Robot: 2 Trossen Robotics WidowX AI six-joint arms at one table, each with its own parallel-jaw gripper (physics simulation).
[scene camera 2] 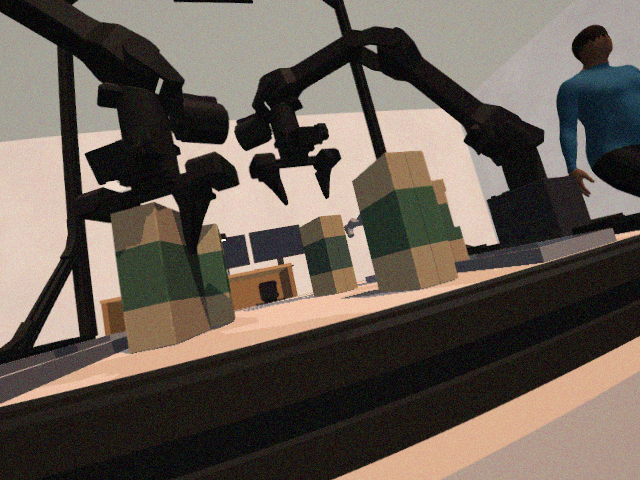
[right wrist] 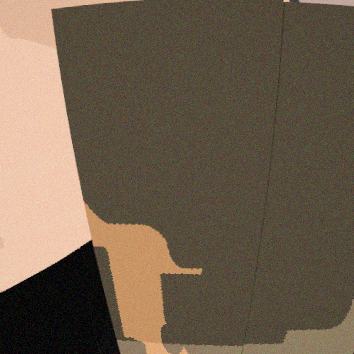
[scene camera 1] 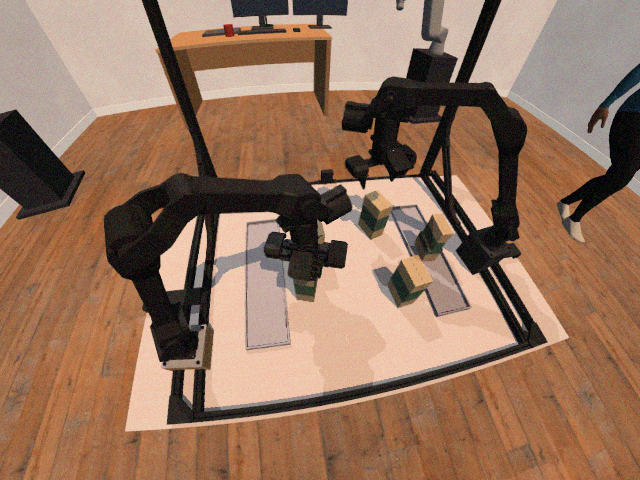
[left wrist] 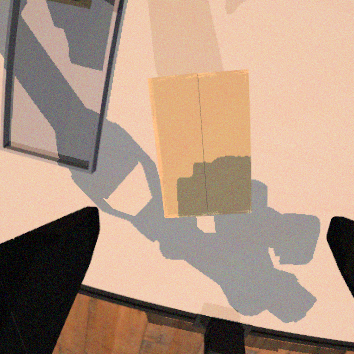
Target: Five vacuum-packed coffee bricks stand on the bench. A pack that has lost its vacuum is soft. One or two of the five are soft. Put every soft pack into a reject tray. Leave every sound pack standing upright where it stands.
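Frame: origin at the left arm's base, x ahead, y left, z up, level; centimetres.
Where they show: left gripper, fingertip midpoint: [scene camera 2: 307, 201] [scene camera 1: 377, 184] [left wrist: 216, 223]; right gripper, fingertip midpoint: [scene camera 2: 172, 259]; left arm's base at its link origin: [scene camera 2: 529, 188] [scene camera 1: 491, 240]; right arm's base at its link origin: [scene camera 1: 183, 345].
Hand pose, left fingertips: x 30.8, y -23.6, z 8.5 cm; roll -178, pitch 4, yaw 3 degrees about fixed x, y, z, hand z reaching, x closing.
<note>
Things, the pixels of their top centre, and the offset from my left fingertips. "spot": a spot on its surface instead.
- front-left pack at its top centre: [right wrist: 249, 282] [scene camera 2: 155, 215] [scene camera 1: 306, 263] dx +25.9, dy +16.5, dz -4.7 cm
- back pack at its top centre: [left wrist: 202, 149] [scene camera 2: 319, 221] [scene camera 1: 378, 199] dx -0.7, dy +1.7, dz -4.7 cm
- nearer at its top centre: [scene camera 2: 384, 166] [scene camera 1: 417, 270] dx +0.9, dy +26.2, dz -4.7 cm
- farther at its top centre: [scene camera 2: 420, 188] [scene camera 1: 442, 223] dx -14.4, dy +15.5, dz -4.4 cm
- shallow grey tray at its top centre: [scene camera 2: 80, 345] [scene camera 1: 263, 273] dx +36.9, dy +8.8, dz -17.4 cm
- black frame at a spot on its surface: [scene camera 2: 320, 372] [scene camera 1: 366, 396] spot: dx +20.9, dy +47.5, dz -17.1 cm
Five tan packs with green bands stand upright. My right gripper [scene camera 1: 306, 258] [scene camera 2: 149, 232] is shut on the front-left pack [scene camera 1: 305, 291] [scene camera 2: 142, 273] [right wrist: 175, 125], near its top; one finger is hidden. In the right wrist view its top seam bows slightly. Another pack [scene camera 1: 321, 233] [scene camera 2: 217, 268] is behind it, mostly hidden. My left gripper [scene camera 1: 377, 181] [scene camera 2: 306, 200] [left wrist: 216, 223] is open and empty above the back pack [scene camera 1: 374, 214] [scene camera 2: 326, 255] [left wrist: 200, 125]. Two packs, one nearer [scene camera 1: 409, 281] [scene camera 2: 398, 222] and one farther [scene camera 1: 433, 237] [scene camera 2: 457, 233], stand at the right.
A shallow grey tray [scene camera 1: 266, 315] lies left of the gripped pack. Another tray [scene camera 1: 448, 286] [left wrist: 30, 115] lies at the right, close to the two right packs. The black frame [scene camera 1: 361, 392] [scene camera 2: 320, 372] runs along the bench's front edge, and uprights stand at both sides.
</note>
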